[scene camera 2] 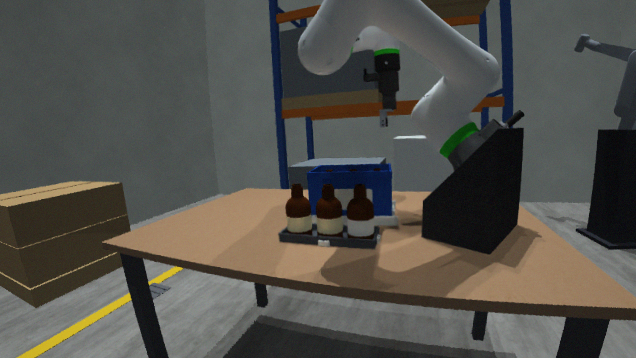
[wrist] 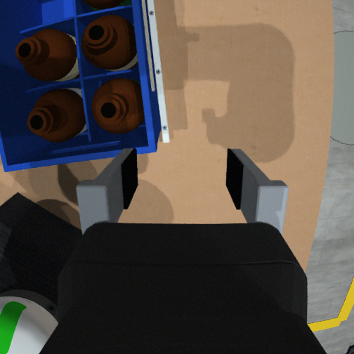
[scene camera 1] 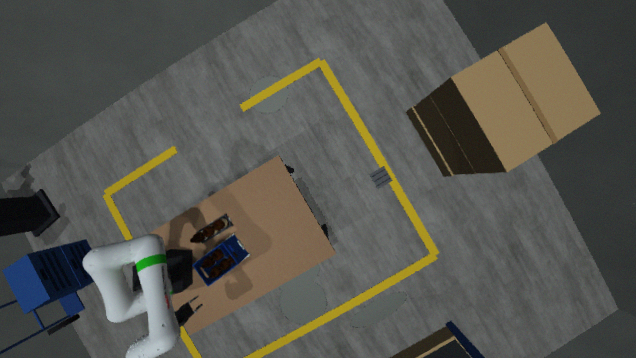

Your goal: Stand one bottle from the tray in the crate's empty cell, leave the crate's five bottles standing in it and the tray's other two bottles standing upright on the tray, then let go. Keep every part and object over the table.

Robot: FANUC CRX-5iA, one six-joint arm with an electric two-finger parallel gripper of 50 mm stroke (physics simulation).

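Frame: origin at the arm's base, x ahead, y left, z up, level; millimetres.
Seen in the pictures: gripper, between the fingertips: (scene camera 2: 384, 127) (scene camera 1: 199, 300); arm's base, origin of its link: (scene camera 2: 478, 161).
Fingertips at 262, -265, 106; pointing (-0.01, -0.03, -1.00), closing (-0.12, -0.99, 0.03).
Observation:
Offsets run from my fingertips to a thing's middle, as dx, dy, dz. "pt": to the spot under its first point. Level surfaces: height alone.
My gripper (scene camera 1: 199, 302) (scene camera 2: 384, 123) (wrist: 181, 166) is open and empty, high above the table and off to one side of the crate. The blue crate {+118, +115, -225} (scene camera 1: 201, 277) (scene camera 2: 382, 192) (wrist: 80, 158) stands on the table. In the wrist view, four bottles (wrist: 118, 106) (wrist: 57, 116) (wrist: 110, 44) (wrist: 47, 54) stand in its cells; a fifth bottle (wrist: 105, 2) shows partly at the top edge, beside an apparently empty cell. The dark tray {pt +98, +396, -298} (scene camera 2: 350, 242) holds three upright brown bottles {+256, +329, -230} (scene camera 2: 298, 212) {+163, +336, -230} (scene camera 2: 329, 212) {+74, +348, -230} (scene camera 2: 360, 212) in a row beside the crate. The tray is outside the wrist view.
The black robot pedestal (scene camera 1: 178, 270) (scene camera 2: 470, 200) stands on the wooden table {dz -313} (scene camera 1: 280, 215) (scene camera 2: 240, 255) (wrist: 200, 200), near the crate and tray. Cardboard boxes (scene camera 1: 525, 100) (scene camera 2: 65, 235) stand on the floor beyond the table. A storage rack (scene camera 2: 277, 100) stands behind the arm.

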